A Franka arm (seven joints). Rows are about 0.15 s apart.
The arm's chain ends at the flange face. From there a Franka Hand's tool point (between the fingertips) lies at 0.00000 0.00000 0.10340 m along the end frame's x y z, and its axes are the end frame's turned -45 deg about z.
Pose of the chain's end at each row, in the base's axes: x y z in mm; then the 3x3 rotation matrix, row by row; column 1 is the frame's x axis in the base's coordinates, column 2 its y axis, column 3 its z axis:
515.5, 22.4, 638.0; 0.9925, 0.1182, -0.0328; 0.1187, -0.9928, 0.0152; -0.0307, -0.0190, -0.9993
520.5, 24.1, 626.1; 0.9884, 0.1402, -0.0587; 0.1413, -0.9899, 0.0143; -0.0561, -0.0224, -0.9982
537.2, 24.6, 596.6; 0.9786, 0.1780, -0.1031; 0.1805, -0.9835, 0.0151; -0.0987, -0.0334, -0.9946
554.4, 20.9, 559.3; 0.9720, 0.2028, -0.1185; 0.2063, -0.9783, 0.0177; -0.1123, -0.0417, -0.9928
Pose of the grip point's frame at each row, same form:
512.1, 24.0, 534.7; 0.6182, 0.7854, -0.0328; 0.7859, -0.6181, 0.0152; -0.0083, -0.0351, -0.9993
514.4, 25.6, 522.9; 0.5998, 0.7980, -0.0587; 0.7999, -0.6001, 0.0143; -0.0238, -0.0555, -0.9982
526.5, 26.2, 493.8; 0.5661, 0.8178, -0.1031; 0.8231, -0.5678, 0.0151; -0.0462, -0.0934, -0.9946
542.1, 22.7, 456.6; 0.5439, 0.8307, -0.1185; 0.8376, -0.5459, 0.0177; -0.0499, -0.1089, -0.9928

